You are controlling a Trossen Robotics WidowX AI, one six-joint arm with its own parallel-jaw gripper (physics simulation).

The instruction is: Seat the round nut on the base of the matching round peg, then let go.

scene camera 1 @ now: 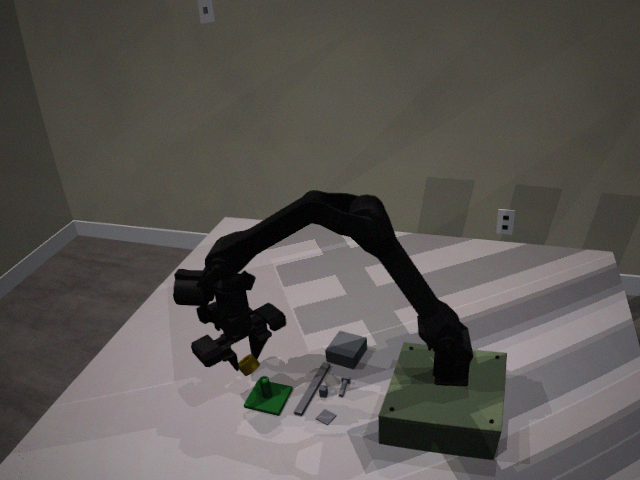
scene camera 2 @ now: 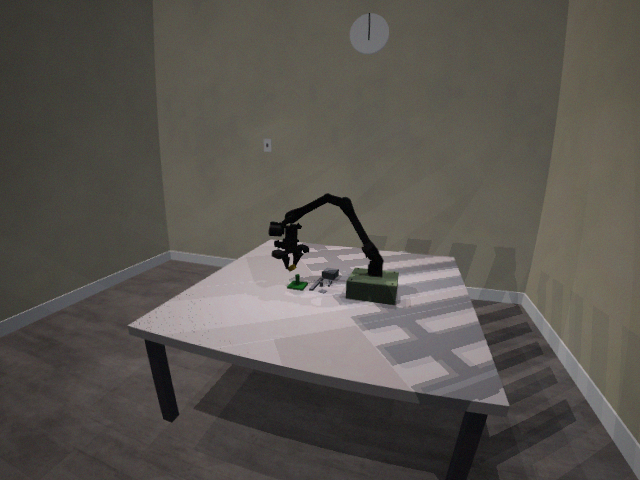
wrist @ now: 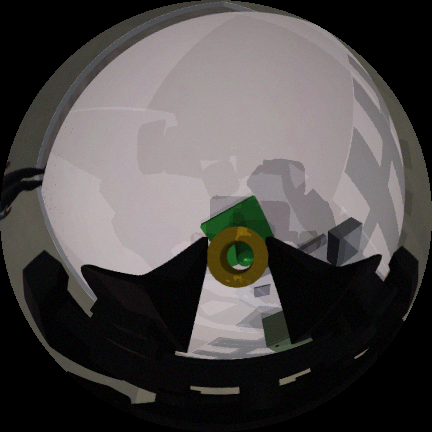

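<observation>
The round nut (scene camera 1: pixel 248 364) (scene camera 2: pixel 292 267) (wrist: pixel 215 257) is a yellow ring. My gripper (scene camera 1: pixel 247 362) (scene camera 2: pixel 292 266) (wrist: pixel 236 242) is shut on it and holds it in the air, above and a little to the left of the peg in both scene views. The round peg (scene camera 1: pixel 265 387) (scene camera 2: pixel 297 279) (wrist: pixel 245 259) is green and stands upright on its square green base (scene camera 1: pixel 279 400) (scene camera 2: pixel 302 286) (wrist: pixel 254 211), which lies on the table. In the wrist view the peg's top shows through the nut's hole. The nut and the peg are apart. The nut hides part of the base in the wrist view.
A dark grey block (scene camera 1: pixel 346 349) (scene camera 2: pixel 330 274) (wrist: pixel 345 241) lies behind and right of the base. A long grey bar (scene camera 1: pixel 312 389), a small dark cube (scene camera 1: pixel 323 391), a bolt (scene camera 1: pixel 344 386) and a flat grey plate (scene camera 1: pixel 326 416) lie between the base and the green arm mount (scene camera 1: pixel 439 428) (scene camera 2: pixel 371 289).
</observation>
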